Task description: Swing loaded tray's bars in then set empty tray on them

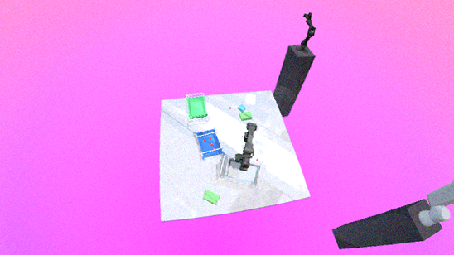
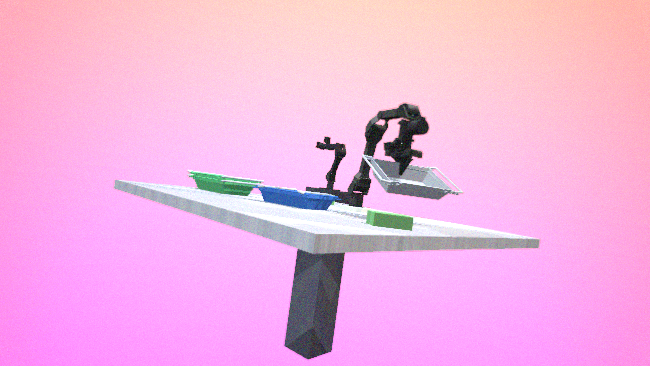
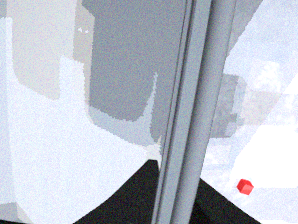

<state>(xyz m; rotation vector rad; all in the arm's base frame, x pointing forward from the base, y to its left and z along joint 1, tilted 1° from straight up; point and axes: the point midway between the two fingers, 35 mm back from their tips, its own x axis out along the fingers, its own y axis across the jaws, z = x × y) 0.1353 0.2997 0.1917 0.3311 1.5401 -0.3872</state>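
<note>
Now: the grey tray 7 cm to the left of my gripper tip, 4 cm ahead of it and 1 cm below it. The rest, counted from my gripper tip: white block (81 cm to the right, 33 cm behind, 18 cm below); cyan block (68 cm to the right, 19 cm behind, 16 cm below).
</note>
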